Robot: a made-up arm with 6 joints. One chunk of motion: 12 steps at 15 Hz.
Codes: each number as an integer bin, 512 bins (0 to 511) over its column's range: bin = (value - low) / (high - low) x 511, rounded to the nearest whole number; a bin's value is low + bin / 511 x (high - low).
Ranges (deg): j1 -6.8..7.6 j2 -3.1..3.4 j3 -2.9..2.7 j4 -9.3..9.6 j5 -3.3..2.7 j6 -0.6..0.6
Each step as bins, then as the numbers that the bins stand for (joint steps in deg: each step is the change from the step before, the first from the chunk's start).
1 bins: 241 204 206 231 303 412
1 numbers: -0.009 -0.505 -0.642 -0.756 0.258 0.368
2 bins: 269 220 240 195 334 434
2 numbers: 0.780 -0.302 -0.270 -2.088 0.622 0.419
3 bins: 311 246 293 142 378 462
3 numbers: 1.964 0.029 0.311 -4.048 1.138 0.485
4 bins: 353 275 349 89 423 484
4 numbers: 3.148 0.398 0.925 -6.008 1.667 0.537
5 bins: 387 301 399 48 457 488
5 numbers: 4.106 0.729 1.473 -7.525 2.066 0.546
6 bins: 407 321 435 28 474 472
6 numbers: 4.669 0.983 1.867 -8.264 2.266 0.508
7 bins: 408 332 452 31 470 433
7 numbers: 4.697 1.123 2.053 -8.153 2.219 0.417
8 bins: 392 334 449 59 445 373
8 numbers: 4.247 1.149 2.021 -7.118 1.925 0.276
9 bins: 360 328 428 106 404 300
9 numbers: 3.345 1.072 1.790 -5.379 1.444 0.105
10 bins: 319 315 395 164 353 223
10 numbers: 2.189 0.907 1.429 -3.234 0.845 -0.076
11 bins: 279 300 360 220 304 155
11 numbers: 1.062 0.716 1.045 -1.163 0.269 -0.236
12 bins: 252 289 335 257 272 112
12 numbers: 0.301 0.576 0.771 0.205 -0.106 -0.337
